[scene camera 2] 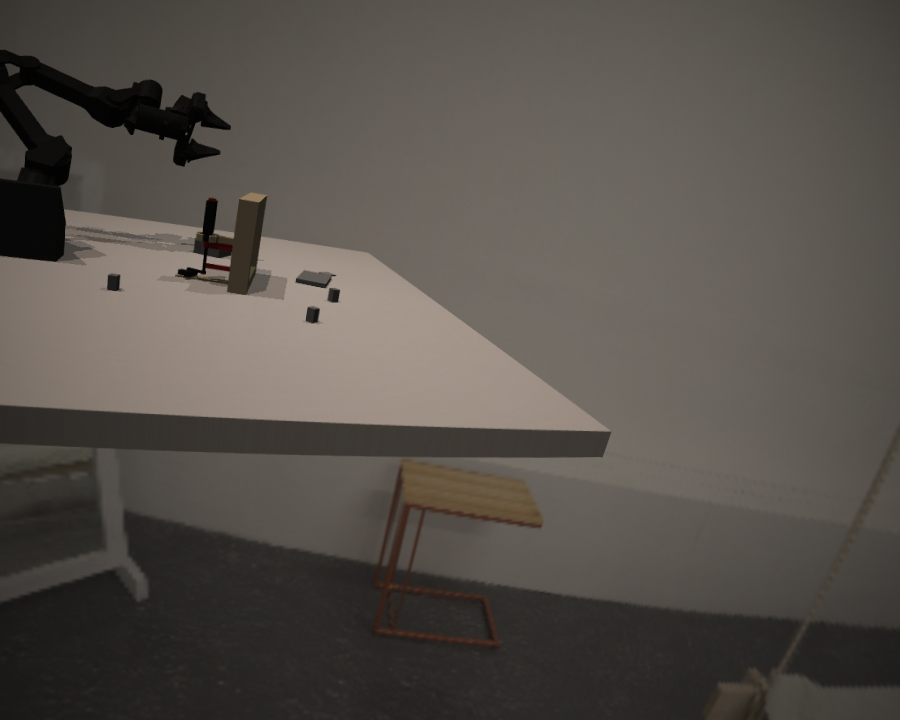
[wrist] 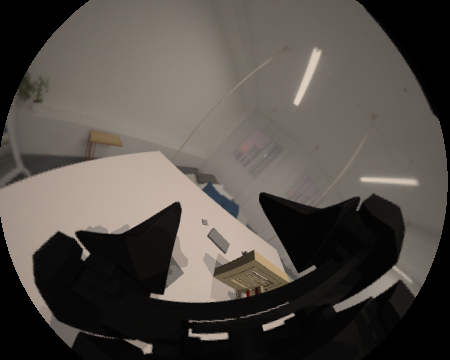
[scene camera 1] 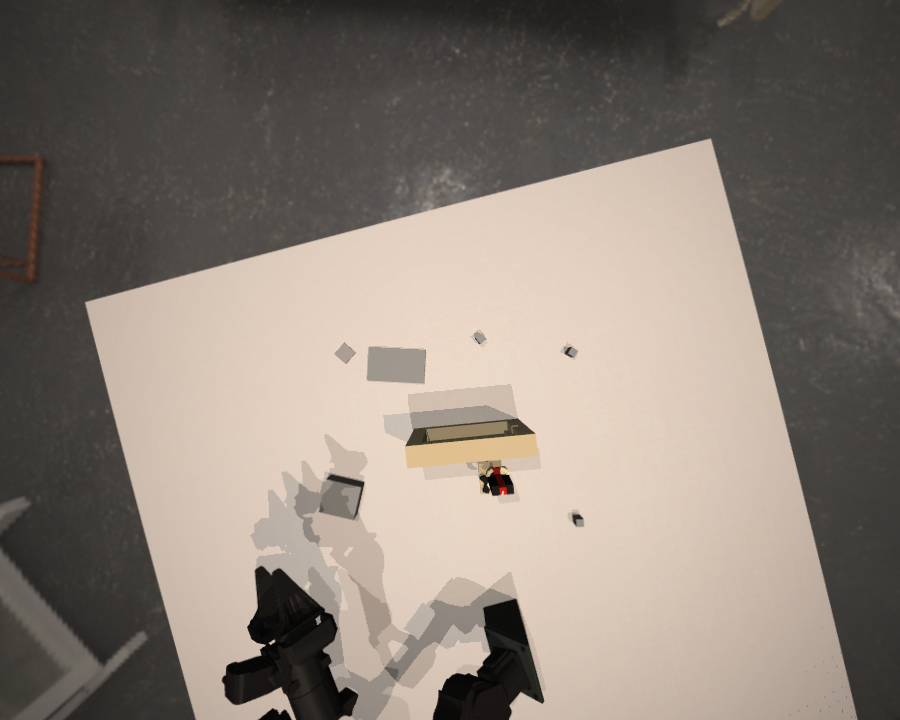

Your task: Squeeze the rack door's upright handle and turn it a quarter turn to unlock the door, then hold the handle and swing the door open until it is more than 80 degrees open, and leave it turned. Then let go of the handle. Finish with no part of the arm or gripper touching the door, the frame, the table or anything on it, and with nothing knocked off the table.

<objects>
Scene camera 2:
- my gripper: 225,140
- tan rack: 247,235
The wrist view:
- my gripper: 220,201
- tan rack: 246,261
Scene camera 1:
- my gripper: 266,568
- tan rack: 518,440
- flat grey plate: 384,364
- grey box: 341,496
</objects>
